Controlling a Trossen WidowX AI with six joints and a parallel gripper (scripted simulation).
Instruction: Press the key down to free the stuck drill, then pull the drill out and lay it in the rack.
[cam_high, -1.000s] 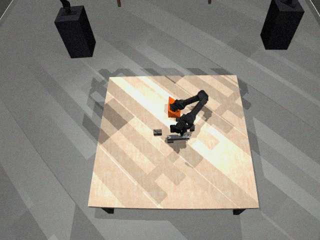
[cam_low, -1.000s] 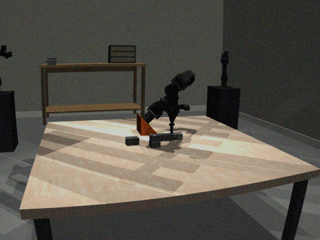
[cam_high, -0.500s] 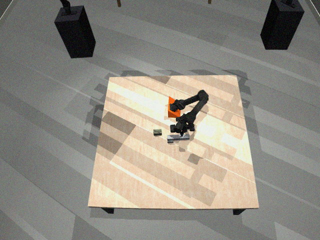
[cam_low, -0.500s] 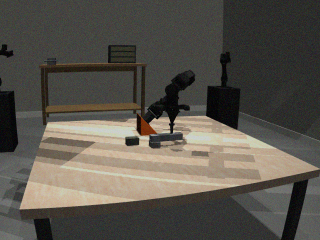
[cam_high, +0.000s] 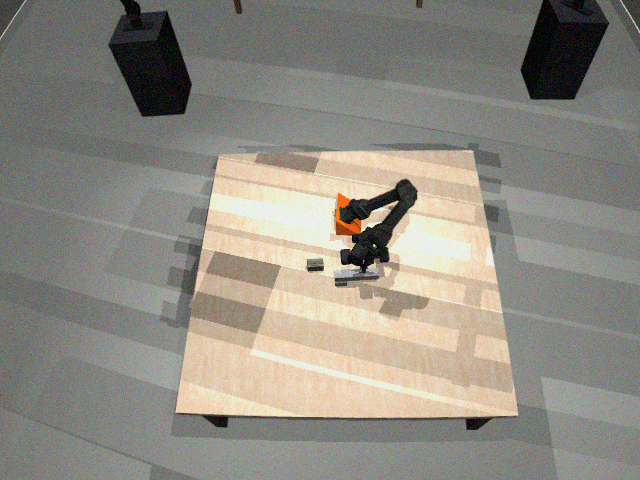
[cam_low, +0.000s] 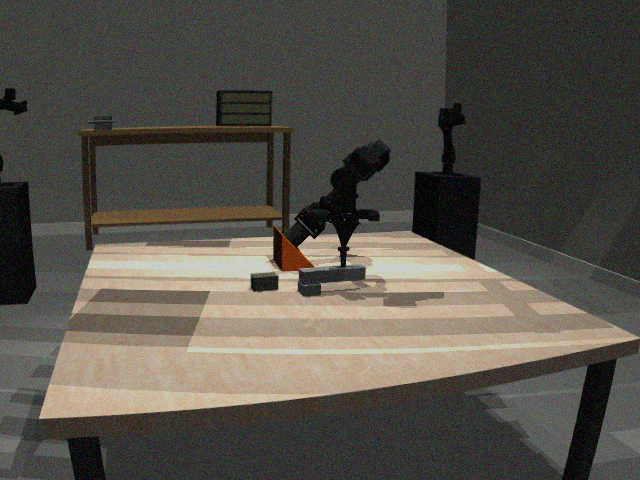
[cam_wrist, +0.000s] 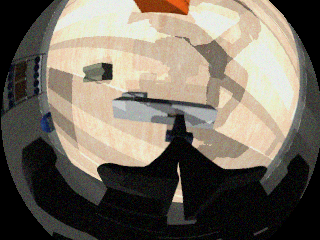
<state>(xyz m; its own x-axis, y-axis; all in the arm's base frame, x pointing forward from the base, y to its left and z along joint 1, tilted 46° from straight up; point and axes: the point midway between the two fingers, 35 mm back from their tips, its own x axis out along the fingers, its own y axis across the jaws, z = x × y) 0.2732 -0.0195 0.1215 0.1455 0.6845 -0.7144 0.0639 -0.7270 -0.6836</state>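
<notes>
The black key is 3 cm below my gripper tip. Round my gripper tip: dark box 20 cm to the right, 11 cm below, 7 cm behind; then grey block 8 cm below, 3 cm to the right.
</notes>
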